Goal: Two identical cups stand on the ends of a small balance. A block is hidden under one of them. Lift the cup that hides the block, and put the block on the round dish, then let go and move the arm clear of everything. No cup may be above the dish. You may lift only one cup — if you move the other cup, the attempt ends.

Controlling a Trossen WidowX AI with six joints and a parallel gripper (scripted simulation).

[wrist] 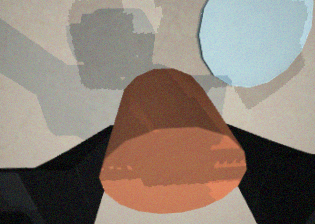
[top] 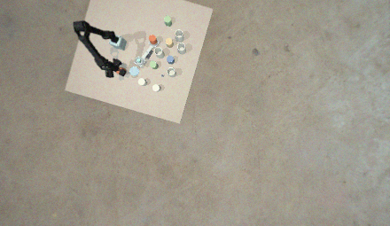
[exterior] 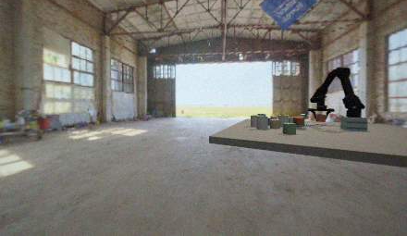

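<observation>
Now: gripper tip 160 mm to the right of the pale teal block, 150 mm short of it and 40 mm below it. Also, from my gripper tip: orange cup 20 mm to the right, 10 mm above; then balance 290 mm to the left, 170 mm ahead, 10 mm below; then round light-blue dish 90 mm ahead, 50 mm to the left, 50 mm below.
</observation>
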